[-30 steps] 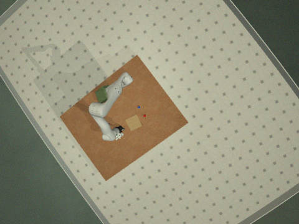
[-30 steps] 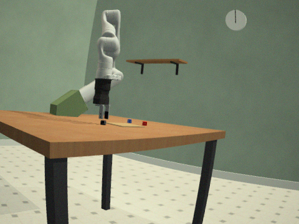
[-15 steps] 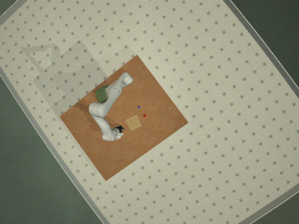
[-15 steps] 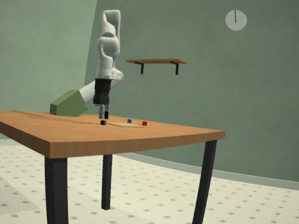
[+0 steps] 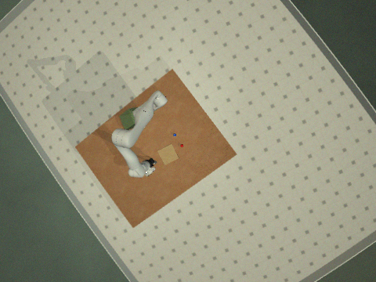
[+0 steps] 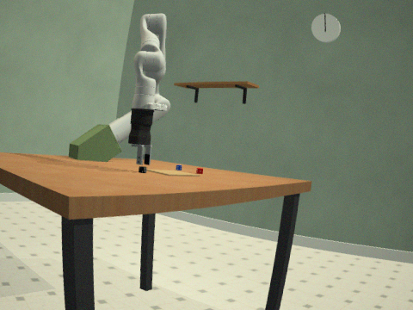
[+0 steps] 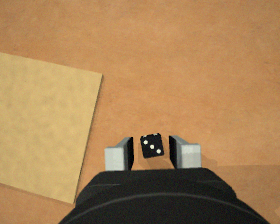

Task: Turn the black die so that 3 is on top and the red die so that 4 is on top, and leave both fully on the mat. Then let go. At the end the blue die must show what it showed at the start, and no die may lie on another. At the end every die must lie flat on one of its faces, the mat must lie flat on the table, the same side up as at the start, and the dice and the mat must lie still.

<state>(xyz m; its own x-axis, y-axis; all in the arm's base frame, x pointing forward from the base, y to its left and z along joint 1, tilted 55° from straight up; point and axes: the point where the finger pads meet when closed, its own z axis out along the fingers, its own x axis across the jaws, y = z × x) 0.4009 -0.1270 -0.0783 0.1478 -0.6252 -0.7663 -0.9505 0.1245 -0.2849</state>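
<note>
Right now the black die is 3 cm below my hand. The rest, counted from my hand: tan mat: 14 cm to the left, 4 cm below, 1 cm ahead; then blue die: 28 cm to the left, 10 cm behind, 3 cm below; then red die: 28 cm to the left, 3 cm below, 1 cm ahead.
</note>
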